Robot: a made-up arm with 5 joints.
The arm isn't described. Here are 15 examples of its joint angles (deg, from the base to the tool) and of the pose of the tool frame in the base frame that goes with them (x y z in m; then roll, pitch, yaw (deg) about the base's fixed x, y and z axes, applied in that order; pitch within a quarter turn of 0, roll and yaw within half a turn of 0).
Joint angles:
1: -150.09 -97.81 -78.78 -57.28 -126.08
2: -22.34 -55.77 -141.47 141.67 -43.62
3: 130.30 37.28 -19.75 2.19 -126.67
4: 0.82 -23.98 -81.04 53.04 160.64
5: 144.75 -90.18 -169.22 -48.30 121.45
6: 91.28 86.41 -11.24 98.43 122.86
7: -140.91 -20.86 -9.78 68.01 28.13
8: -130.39 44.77 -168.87 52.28 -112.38
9: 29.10 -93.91 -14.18 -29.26 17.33
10: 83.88 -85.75 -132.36 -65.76 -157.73
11: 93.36 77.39 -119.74 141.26 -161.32
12: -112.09 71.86 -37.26 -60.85 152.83
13: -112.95 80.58 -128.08 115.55 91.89
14: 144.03 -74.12 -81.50 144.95 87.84
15: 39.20 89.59 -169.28 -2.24 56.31
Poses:
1: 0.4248 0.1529 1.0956 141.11 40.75 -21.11
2: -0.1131 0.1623 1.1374 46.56 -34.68 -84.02
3: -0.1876 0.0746 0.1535 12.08 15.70 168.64
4: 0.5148 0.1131 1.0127 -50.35 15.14 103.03
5: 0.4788 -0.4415 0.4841 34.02 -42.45 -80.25
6: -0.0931 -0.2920 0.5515 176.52 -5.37 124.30
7: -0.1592 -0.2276 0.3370 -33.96 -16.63 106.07
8: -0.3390 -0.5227 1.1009 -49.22 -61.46 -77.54
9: 0.1280 0.1988 1.0931 138.67 11.64 -47.97
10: -0.1717 -0.6104 0.8280 75.06 21.59 168.27
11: -0.1253 0.3761 0.3367 99.40 18.45 -173.64
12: 0.0001 -0.2034 0.1611 -23.69 11.65 2.63
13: -0.1023 -0.4354 0.2760 4.68 -67.97 62.00
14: -0.1018 -0.0307 1.0164 0.41 10.66 -33.77
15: 0.5332 0.5753 0.7131 75.66 55.47 -62.69
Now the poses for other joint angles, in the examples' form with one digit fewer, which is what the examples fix.
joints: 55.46 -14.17 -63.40 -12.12 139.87
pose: 0.248 0.548 0.941 -89.6 40.1 145.7
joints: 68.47 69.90 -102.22 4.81 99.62
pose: 0.148 0.659 0.280 -5.0 27.1 -122.3
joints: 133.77 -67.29 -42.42 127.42 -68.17
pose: -0.257 0.130 0.810 -6.8 16.4 111.0
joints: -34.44 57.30 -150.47 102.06 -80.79
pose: 0.586 -0.275 0.659 -1.4 8.8 -43.8
